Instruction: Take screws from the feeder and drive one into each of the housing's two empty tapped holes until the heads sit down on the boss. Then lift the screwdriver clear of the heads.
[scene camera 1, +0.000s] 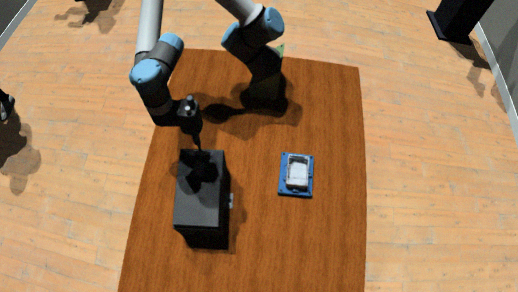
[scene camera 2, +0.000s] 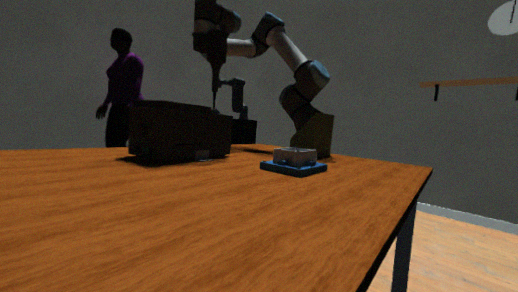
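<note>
The screwdriver (scene camera 1: 199, 147) (scene camera 2: 214, 107) points down, with its tip at the back end of the dark screw feeder (scene camera 1: 197, 207) (scene camera 2: 172, 131). In scene camera 1 the tip meets the feeder's back edge; in scene camera 2 it is over the lower part of the feeder's top. Whether it touches, or holds a screw, is too small and dark to tell. The light grey housing (scene camera 1: 298, 173) (scene camera 2: 295, 157) sits upright on a blue fixture plate (scene camera 1: 282, 179) (scene camera 2: 300, 171), right of the feeder and apart from the tool. Its holes and any screw heads cannot be made out.
The feeder and fixture stand on a wooden table (scene camera 1: 330, 225) (scene camera 2: 200, 215). The arm's base (scene camera 1: 265, 92) (scene camera 2: 319, 132) is at the table's back. The arm's shadow darkens the feeder's top. A person (scene camera 2: 125, 75) and another small arm (scene camera 2: 238, 95) are beyond the table.
</note>
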